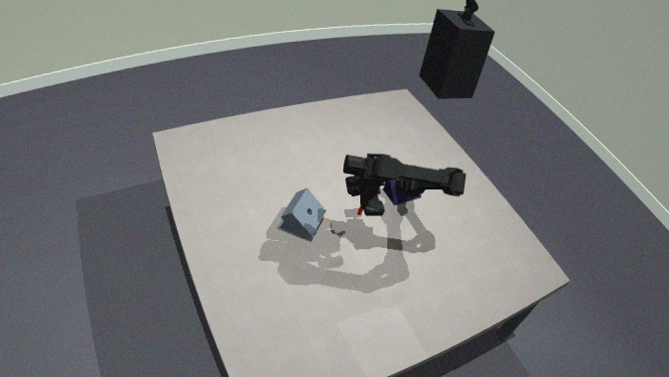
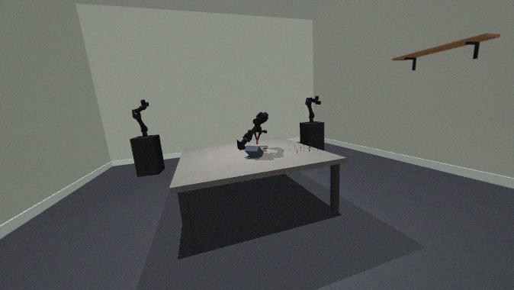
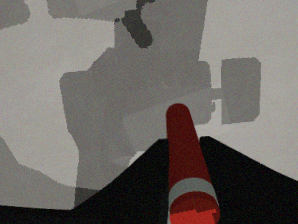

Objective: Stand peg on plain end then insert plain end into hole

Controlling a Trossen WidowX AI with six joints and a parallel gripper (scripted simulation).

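Now: gripper tip 180 mm short of the blue-grey sloped panel, 70 mm above it and 60 mm to the left of it. The rest, counted from my gripper tip: red peg 20 mm above.
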